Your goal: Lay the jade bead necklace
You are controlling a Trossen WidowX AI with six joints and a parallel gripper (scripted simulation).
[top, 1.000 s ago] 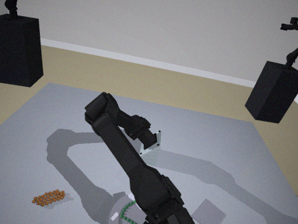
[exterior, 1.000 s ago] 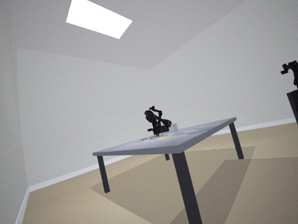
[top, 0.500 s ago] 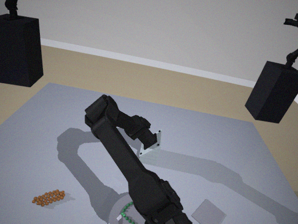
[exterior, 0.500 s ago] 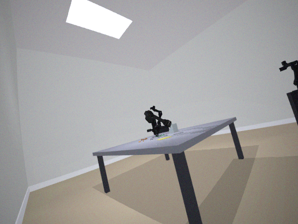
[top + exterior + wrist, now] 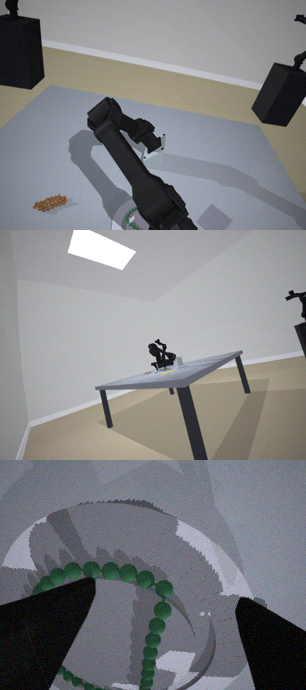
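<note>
My gripper tip is now 60 mm past the round bead board, 30 mm to the left of it and 10 mm above it. From my gripper tip the other things lie so: yellow strip: 140 mm ahead, 190 mm to the left, 20 mm below; flat grey square: 100 mm behind, 200 mm to the left, 20 mm below.
</note>
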